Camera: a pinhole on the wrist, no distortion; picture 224 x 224 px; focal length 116.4 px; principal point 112.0 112.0 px. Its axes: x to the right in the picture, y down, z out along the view. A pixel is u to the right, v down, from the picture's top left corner.
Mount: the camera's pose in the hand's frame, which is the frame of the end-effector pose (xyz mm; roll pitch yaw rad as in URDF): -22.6 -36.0 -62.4 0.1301 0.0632 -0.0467
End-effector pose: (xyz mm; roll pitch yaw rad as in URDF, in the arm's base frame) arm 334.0 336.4 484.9 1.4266 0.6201 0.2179
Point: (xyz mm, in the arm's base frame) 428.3 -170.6 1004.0
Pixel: 39.3 201.9
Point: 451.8 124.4 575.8
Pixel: 112.4 174.2
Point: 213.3 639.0 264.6
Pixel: behind the camera
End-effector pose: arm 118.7 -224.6 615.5 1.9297 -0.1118 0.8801
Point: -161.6 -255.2 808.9
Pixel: behind the camera
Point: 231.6 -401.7 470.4
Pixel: 82.2 117.4
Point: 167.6 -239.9 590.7
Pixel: 143.1 157.6
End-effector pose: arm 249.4 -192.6 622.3 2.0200 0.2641 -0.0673
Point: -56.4 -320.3 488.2
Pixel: 11.8 86.9
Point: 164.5 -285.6 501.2
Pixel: 94.2 102.0
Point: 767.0 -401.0 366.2
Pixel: outside the picture
